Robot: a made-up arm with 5 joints.
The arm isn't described. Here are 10 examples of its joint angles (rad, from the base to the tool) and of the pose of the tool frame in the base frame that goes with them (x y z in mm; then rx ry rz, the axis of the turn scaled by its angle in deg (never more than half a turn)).
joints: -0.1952 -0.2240 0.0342 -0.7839 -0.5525
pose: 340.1 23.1 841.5 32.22 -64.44 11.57
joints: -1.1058 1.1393 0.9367 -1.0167 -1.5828
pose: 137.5 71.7 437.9 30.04 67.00 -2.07
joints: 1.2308 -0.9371 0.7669 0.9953 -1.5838
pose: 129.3 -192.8 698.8 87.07 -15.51 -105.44
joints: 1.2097 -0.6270 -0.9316 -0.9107 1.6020
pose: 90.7 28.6 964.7 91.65 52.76 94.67
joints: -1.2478 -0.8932 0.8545 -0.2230 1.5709
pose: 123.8 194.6 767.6 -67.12 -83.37 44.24
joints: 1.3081 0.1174 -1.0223 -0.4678 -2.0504
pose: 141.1 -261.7 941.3 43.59 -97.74 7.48
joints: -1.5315 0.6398 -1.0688 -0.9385 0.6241
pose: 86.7 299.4 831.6 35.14 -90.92 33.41
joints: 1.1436 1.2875 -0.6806 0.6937 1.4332
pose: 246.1 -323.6 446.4 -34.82 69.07 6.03
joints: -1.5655 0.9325 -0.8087 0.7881 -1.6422
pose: 95.0 370.1 570.6 23.44 72.43 23.34
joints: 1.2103 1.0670 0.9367 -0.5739 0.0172
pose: 114.6 -125.5 439.4 29.69 65.47 -58.30
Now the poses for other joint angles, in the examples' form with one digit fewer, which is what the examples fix.
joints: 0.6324 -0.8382 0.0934 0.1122 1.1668
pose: 221 -94 915 -88.9 -22.2 -49.6
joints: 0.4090 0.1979 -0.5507 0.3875 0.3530
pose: 405 -154 816 -31.7 -7.3 -25.8
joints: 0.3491 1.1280 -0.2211 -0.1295 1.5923
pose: 400 -103 459 -83.8 31.1 28.5
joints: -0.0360 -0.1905 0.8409 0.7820 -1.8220
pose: 271 -15 573 62.5 57.3 -77.6
